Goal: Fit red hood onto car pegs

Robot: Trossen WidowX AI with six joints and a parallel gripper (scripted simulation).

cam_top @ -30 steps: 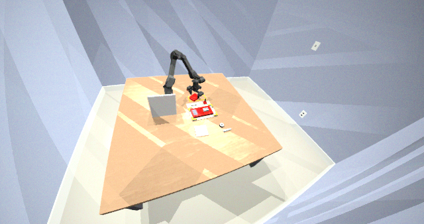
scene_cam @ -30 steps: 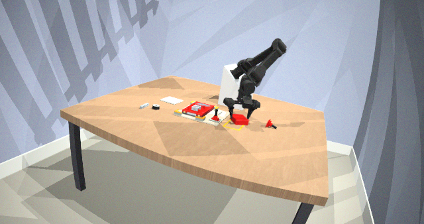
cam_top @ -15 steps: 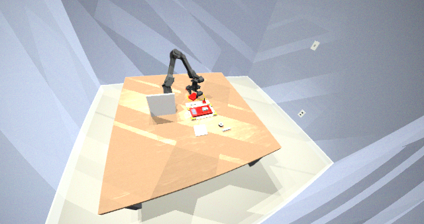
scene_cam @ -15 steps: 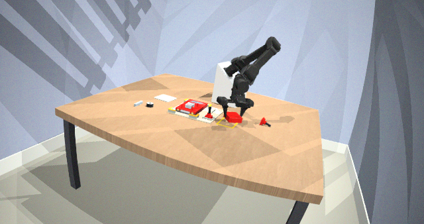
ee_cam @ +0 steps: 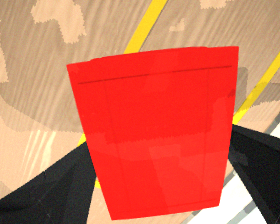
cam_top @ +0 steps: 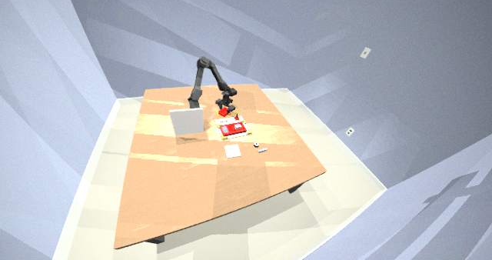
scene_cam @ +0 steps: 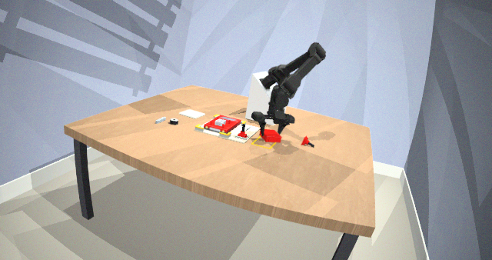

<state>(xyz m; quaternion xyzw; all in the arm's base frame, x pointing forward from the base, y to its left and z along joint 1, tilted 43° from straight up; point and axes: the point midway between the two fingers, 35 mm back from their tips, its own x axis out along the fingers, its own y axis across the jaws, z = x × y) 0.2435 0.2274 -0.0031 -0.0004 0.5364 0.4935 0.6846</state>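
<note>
Right now the engine block is 21 cm to the right of my gripper tip, 8 cm ahead of it and 1 cm above it. Also, from my gripper tip: red hood: 1 cm above.
</note>
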